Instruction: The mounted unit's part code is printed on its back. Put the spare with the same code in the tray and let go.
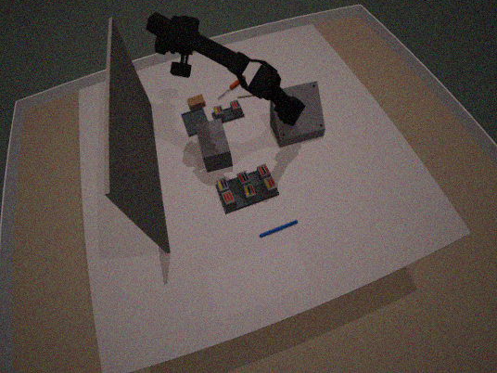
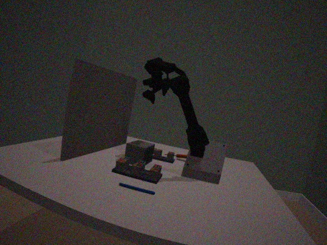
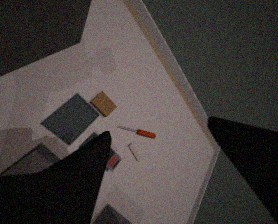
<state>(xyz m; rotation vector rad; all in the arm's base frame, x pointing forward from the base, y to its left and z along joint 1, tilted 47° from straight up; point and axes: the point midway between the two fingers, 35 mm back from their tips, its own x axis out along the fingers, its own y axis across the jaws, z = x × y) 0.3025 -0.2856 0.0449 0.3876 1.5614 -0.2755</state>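
Now: the grey mounted unit 1 cm behind my gripper tip, 21 cm to the left of it and 29 cm below it. From my gripper tip the other things lie so: tall grey panel 23 cm ahead, 20 cm to the left, 11 cm below; tan block 1 cm ahead, 8 cm to the right, 32 cm below.
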